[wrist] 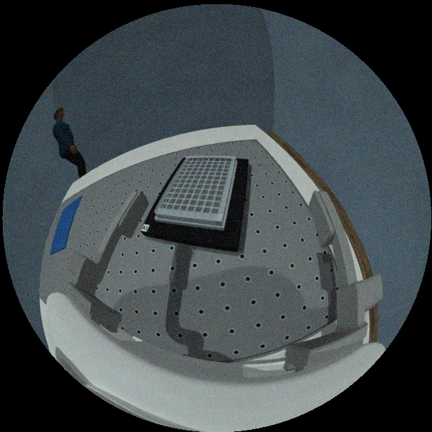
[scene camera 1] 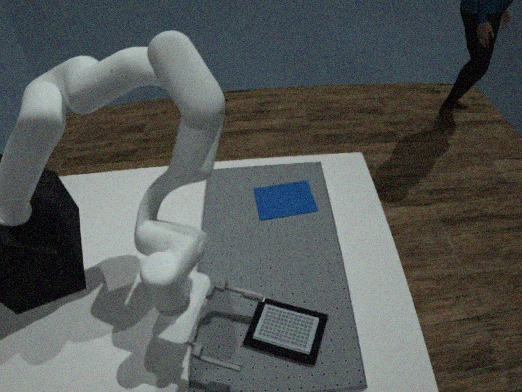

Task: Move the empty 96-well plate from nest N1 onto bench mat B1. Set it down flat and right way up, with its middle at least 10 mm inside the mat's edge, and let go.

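Where they show: end effector, tool point: (scene camera 1: 242,329); arm's base, origin of the base link: (scene camera 1: 6,207).
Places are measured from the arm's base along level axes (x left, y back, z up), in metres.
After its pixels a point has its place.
The pale 96-well plate (scene camera 1: 286,327) {x -0.115, y -0.680, z -0.224 m} (wrist: 200,187) sits in the black nest N1 (scene camera 1: 319,334) {x -0.123, y -0.754, z -0.238 m} (wrist: 200,237), wells facing up, and looks flat. The blue bench mat B1 (scene camera 1: 286,200) {x 0.280, y -0.657, z -0.247 m} (wrist: 66,226) lies toward the far end of the grey board, with nothing on it. My gripper (scene camera 1: 252,334) {x -0.140, y -0.591, z -0.186 m} (wrist: 231,196) is open and empty. Its fingers point toward the plate from the robot's side, spread wider than the nest. In the wrist view, the plate lies ahead, nearer the left finger than the right. The height of the fingertips against the plate is hard to judge.
The grey perforated board (scene camera 1: 270,255) {x 0.088, y -0.626, z -0.249 m} (wrist: 265,285) carries the nest and the mat on the white table (scene camera 1: 372,280) {x 0.032, y -0.889, z -0.263 m}. The black robot base (scene camera 1: 45,250) {x -0.061, y -0.118, z -0.076 m} stands at the left. A person (scene camera 1: 480,40) (wrist: 65,137) stands beyond the table on the wooden floor.
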